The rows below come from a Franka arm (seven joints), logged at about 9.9 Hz.
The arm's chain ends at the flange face. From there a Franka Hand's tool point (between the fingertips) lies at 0.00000 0.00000 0.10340 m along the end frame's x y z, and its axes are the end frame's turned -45 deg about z.
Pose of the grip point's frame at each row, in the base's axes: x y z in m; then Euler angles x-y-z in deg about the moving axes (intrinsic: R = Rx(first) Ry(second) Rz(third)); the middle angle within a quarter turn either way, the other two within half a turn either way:
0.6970, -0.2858, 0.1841, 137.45, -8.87, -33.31
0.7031, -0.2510, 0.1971, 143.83, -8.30, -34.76
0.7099, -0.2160, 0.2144, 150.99, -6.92, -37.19
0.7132, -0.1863, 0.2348, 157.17, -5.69, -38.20
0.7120, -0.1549, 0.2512, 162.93, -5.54, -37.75
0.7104, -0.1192, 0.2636, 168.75, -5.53, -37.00
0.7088, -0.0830, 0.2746, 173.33, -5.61, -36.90
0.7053, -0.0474, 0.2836, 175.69, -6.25, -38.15
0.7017, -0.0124, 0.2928, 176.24, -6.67, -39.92
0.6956, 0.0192, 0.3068, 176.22, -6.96, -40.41
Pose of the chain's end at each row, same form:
0.7129, -0.2167, 0.2594, 137.45, -8.87, 11.69
0.7180, -0.1906, 0.2797, 143.83, -8.30, 10.24
0.7224, -0.1662, 0.3042, 150.99, -6.92, 7.81
0.7235, -0.1464, 0.3296, 157.17, -5.69, 6.80
0.7220, -0.1247, 0.3496, 162.93, -5.54, 7.25
0.7204, -0.0991, 0.3645, 168.75, -5.53, 8.00
0.7189, -0.0710, 0.3768, 173.33, -5.61, 8.10
0.7166, -0.0397, 0.3861, 175.69, -6.25, 6.85
0.7137, -0.0057, 0.3953, 176.24, -6.67, 5.08
0.7081, 0.0260, 0.4092, 176.22, -6.96, 4.59

